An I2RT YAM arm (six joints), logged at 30 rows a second.
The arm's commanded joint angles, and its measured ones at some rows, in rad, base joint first. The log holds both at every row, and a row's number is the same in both.
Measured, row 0:
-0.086, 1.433, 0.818, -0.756, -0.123, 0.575
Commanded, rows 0 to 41:
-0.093, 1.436, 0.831, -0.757, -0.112, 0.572
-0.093, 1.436, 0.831, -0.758, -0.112, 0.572
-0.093, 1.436, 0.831, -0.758, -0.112, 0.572
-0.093, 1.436, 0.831, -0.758, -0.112, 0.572
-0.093, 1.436, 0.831, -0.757, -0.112, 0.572
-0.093, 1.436, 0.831, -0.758, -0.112, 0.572
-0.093, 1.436, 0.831, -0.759, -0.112, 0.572
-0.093, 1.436, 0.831, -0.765, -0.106, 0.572
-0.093, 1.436, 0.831, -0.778, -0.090, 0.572
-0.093, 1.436, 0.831, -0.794, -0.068, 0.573
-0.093, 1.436, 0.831, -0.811, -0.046, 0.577
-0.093, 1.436, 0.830, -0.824, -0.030, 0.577
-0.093, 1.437, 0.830, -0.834, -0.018, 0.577
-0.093, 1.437, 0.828, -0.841, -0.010, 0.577
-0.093, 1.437, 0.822, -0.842, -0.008, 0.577
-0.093, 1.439, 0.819, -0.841, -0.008, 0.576
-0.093, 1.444, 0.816, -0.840, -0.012, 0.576
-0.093, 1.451, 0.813, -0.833, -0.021, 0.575
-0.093, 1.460, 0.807, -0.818, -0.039, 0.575
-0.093, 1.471, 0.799, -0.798, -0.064, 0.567
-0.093, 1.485, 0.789, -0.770, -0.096, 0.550
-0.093, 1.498, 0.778, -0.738, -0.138, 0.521
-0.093, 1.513, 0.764, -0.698, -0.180, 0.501
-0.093, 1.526, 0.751, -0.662, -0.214, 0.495
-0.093, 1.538, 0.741, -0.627, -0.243, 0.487
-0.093, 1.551, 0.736, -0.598, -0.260, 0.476
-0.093, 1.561, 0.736, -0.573, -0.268, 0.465
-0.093, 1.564, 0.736, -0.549, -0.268, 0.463
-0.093, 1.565, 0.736, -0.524, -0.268, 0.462
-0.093, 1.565, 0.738, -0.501, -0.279, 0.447
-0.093, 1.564, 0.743, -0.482, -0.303, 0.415
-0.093, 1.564, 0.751, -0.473, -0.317, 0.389
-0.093, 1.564, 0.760, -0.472, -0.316, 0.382
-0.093, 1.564, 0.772, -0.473, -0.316, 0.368
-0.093, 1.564, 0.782, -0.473, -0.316, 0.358
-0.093, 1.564, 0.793, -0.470, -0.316, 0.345
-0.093, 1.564, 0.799, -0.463, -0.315, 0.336
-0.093, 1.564, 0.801, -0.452, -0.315, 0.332
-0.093, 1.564, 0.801, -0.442, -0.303, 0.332
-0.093, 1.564, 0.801, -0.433, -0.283, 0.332
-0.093, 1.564, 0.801, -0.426, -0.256, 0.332
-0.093, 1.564, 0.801, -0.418, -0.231, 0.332
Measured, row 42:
-0.090, 1.561, 0.772, -0.433, -0.281, 0.361
